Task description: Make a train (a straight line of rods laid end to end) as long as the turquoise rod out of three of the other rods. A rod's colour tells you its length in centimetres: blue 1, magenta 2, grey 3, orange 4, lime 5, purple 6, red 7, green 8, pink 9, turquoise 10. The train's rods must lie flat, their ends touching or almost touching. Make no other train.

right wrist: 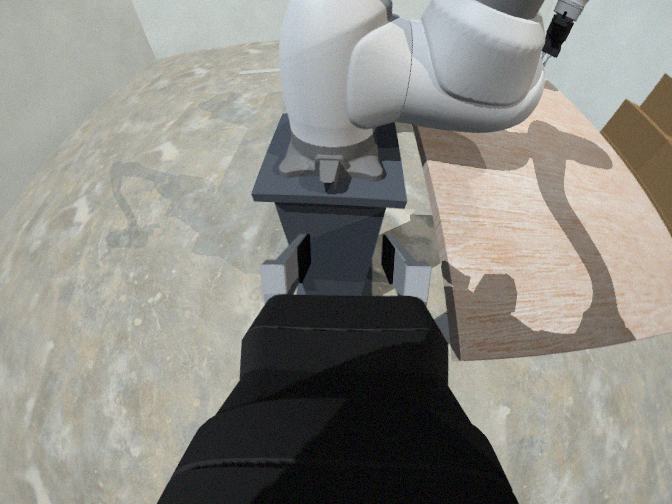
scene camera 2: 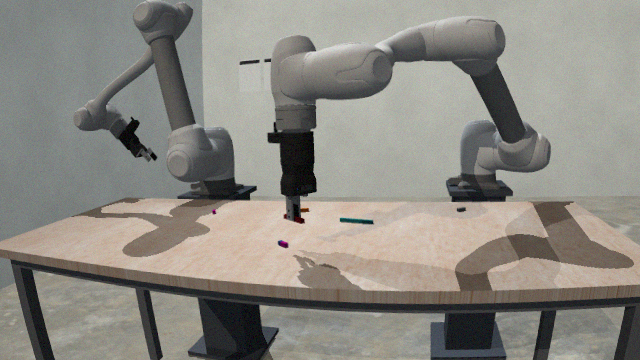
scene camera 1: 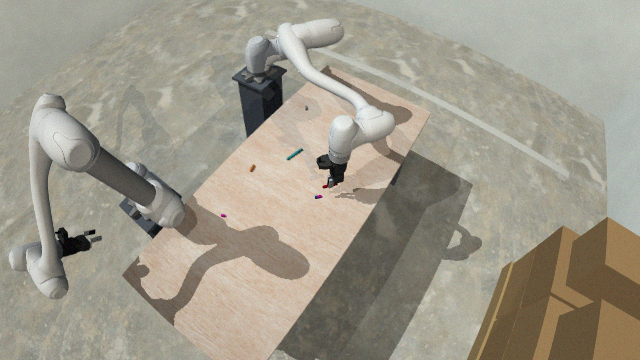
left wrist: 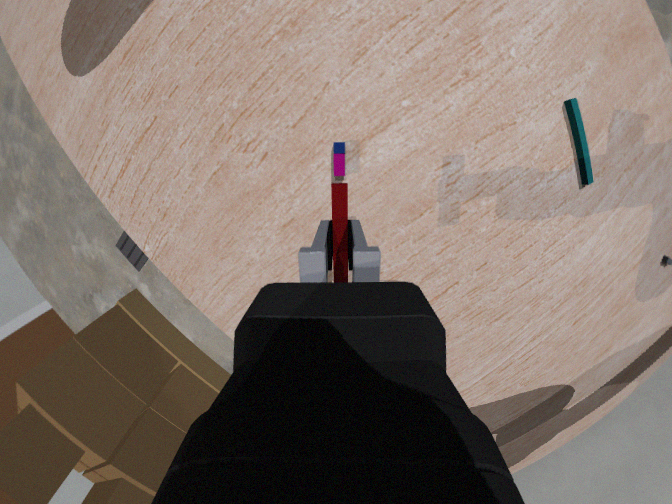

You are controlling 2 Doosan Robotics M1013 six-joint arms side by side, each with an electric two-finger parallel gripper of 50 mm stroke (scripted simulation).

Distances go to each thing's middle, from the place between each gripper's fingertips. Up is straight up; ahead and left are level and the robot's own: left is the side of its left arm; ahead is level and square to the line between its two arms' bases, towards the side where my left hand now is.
My left gripper (scene camera 2: 294, 219) is now 20 mm above the red rod (left wrist: 339, 190).
I see my right gripper 810 mm short of the red rod, 780 mm to the right of it and 80 mm above it.
